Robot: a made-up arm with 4 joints.
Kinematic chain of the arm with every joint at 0, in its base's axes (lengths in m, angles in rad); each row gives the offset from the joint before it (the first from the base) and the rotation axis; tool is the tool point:
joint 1: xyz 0 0 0.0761 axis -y
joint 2: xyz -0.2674 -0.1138 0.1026 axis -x
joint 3: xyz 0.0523 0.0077 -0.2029 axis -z
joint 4: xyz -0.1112 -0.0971 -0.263 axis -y
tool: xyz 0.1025 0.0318 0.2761
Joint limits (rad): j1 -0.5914..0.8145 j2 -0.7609..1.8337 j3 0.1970..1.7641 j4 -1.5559..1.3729
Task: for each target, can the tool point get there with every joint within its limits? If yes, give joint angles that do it. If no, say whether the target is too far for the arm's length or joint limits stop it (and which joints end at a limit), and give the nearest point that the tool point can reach.
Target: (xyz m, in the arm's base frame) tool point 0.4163 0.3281 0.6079
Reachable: no: joint limits stop it (at a limit: joint 1, joint 2, joint 3) | nearest point -0.0982 0.3195 0.3172 | short by 0.591 m
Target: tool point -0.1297 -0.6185 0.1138
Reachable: yes | joints -0.3173 1.0282 0.8011 -1.2890
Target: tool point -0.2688 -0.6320 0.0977
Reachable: yes | joints -0.0364 1.0526 1.5108 -1.3148
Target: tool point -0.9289 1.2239 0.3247
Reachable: no: too far | nearest point -0.4218 0.3236 0.1890 | short by 1.042 m
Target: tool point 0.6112 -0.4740 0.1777
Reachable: no: joint limits stop it (at a limit: joint 1, joint 2, joint 3) | nearest point 0.1324 -0.5277 0.3600 | short by 0.515 m
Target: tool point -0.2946 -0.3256 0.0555
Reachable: yes | joints 0.4743 1.4527 1.3439 -0.1533
